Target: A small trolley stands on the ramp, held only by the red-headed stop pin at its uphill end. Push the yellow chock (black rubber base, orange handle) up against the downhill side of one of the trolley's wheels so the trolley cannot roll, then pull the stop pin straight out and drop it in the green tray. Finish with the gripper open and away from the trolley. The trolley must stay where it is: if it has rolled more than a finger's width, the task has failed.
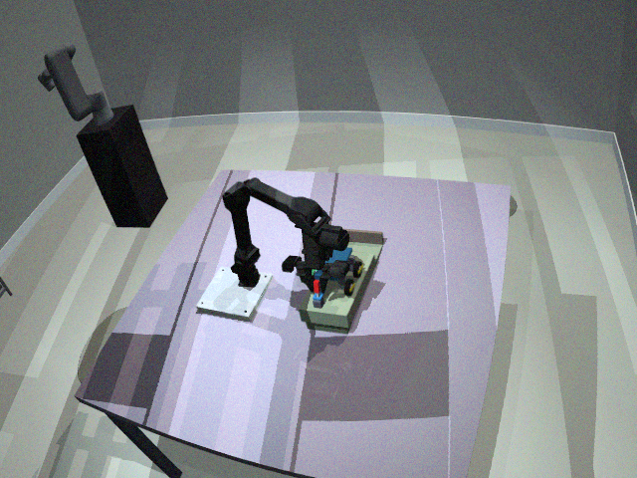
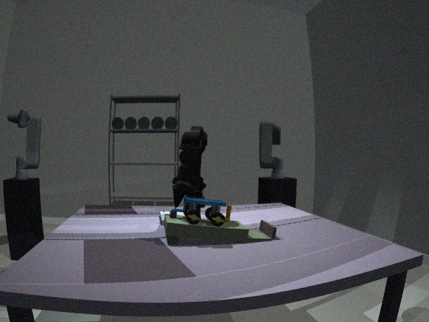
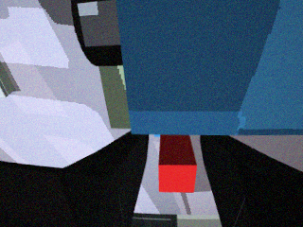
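Now: gripper tip 20 mm past the yellow chock, 190 mm to the right of it and 50 mm above it. From my gripper tip the other things lie so: stop pin right at my gripper tip; then blue trolley 30 mm ahead, 100 mm to the left, 20 mm below; then ramp 30 mm ahead, 100 mm to the left, 80 mm below.
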